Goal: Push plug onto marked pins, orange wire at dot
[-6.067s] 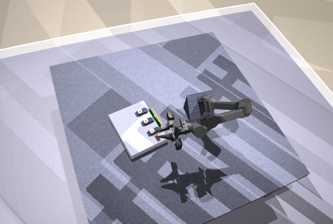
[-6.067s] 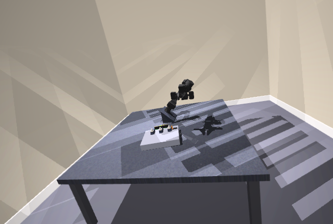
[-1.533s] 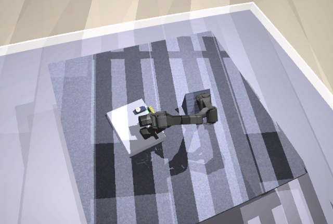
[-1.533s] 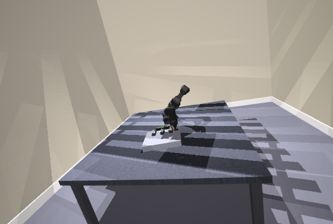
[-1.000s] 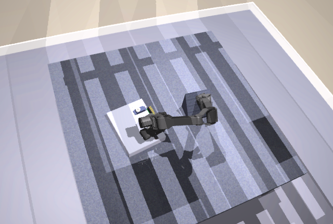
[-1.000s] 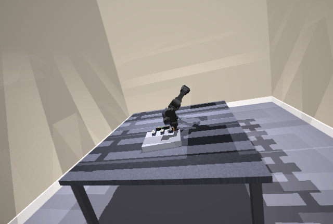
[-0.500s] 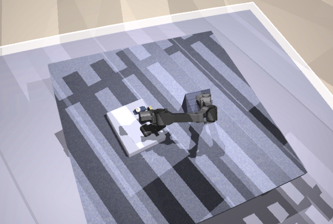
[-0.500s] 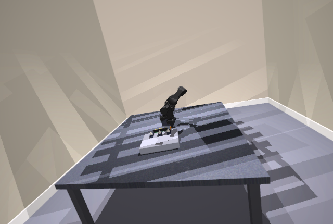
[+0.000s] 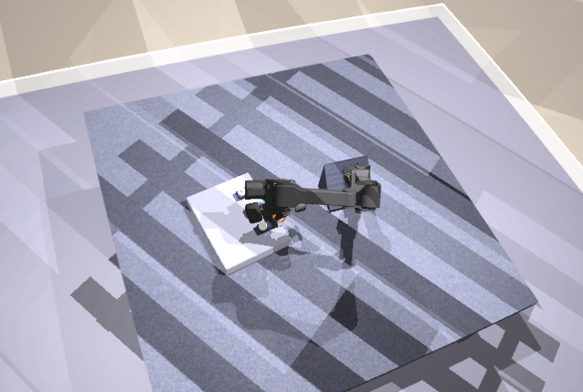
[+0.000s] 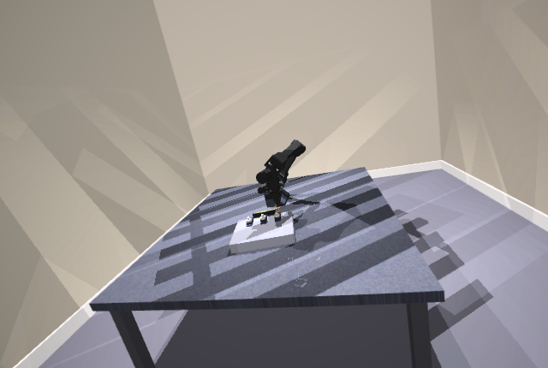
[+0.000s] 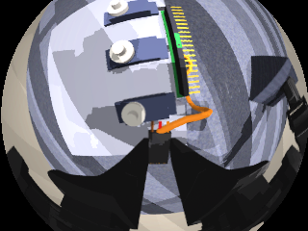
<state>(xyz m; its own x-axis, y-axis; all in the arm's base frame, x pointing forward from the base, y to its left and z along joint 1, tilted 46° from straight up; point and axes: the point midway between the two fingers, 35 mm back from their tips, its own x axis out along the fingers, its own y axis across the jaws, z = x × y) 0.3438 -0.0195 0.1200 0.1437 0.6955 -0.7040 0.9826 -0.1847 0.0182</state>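
My gripper tip is now 100 mm to the left of the green band, 40 mm above it and 30 mm past it. Round my gripper tip: printed holder 130 mm ahead, 90 mm below, 80 mm to the right; servo 90 mm to the right, 60 mm below, 20 mm ahead.
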